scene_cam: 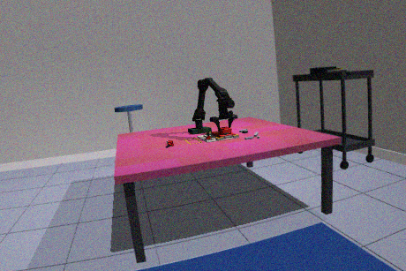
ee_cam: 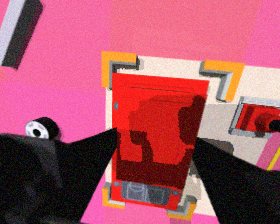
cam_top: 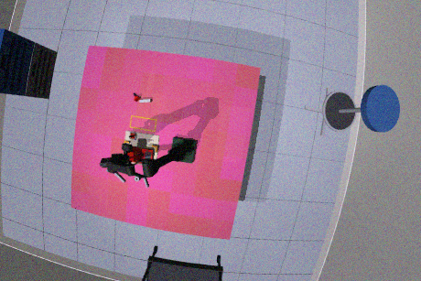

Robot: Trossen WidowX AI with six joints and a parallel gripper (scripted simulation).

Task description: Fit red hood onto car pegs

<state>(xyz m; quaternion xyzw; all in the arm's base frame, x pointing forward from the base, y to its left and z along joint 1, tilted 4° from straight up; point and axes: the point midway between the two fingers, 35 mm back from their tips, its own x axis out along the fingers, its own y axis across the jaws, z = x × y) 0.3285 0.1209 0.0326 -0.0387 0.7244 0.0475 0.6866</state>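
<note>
My gripper tip is 10 mm below the red hood. Round my gripper tip: grey engine block 20 mm below.
</note>
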